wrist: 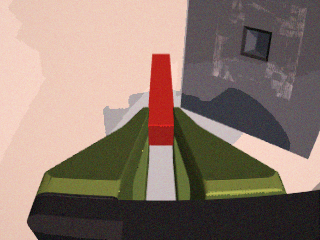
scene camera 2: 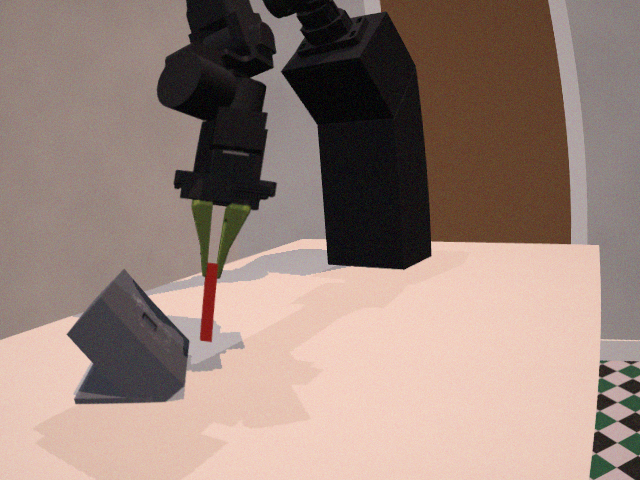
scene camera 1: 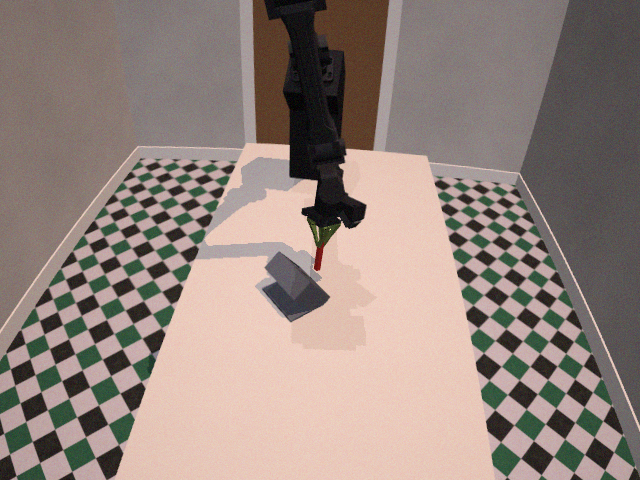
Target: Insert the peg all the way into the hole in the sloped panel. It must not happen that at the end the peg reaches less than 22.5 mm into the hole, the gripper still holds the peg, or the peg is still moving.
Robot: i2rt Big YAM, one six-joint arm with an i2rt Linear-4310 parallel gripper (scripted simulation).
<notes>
The pictures show: the gripper and a red peg.
The gripper also shows in the wrist view and in scene camera 1.
</notes>
